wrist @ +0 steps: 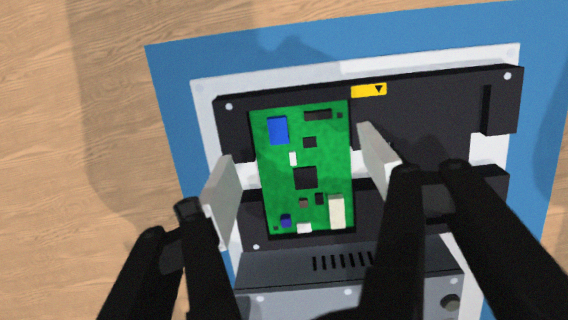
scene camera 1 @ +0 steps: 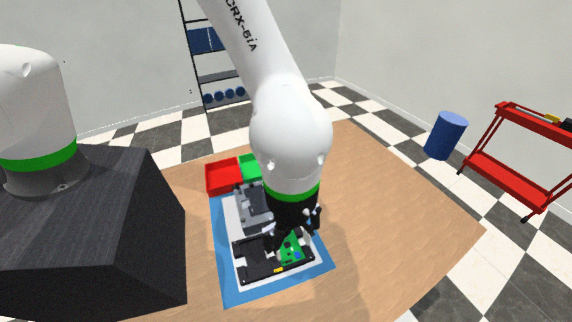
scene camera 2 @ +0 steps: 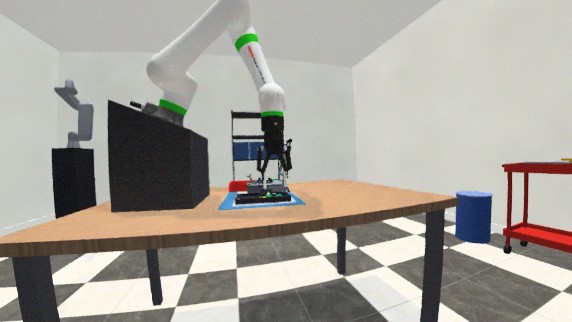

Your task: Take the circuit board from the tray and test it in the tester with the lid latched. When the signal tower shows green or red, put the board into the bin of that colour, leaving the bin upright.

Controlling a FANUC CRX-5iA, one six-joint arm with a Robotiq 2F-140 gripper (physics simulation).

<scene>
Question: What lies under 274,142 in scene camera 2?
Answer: The gripper.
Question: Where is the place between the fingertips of the gripper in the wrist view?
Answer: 297,158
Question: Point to a green circuit board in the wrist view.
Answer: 303,152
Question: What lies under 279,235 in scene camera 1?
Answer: The gripper.
</scene>
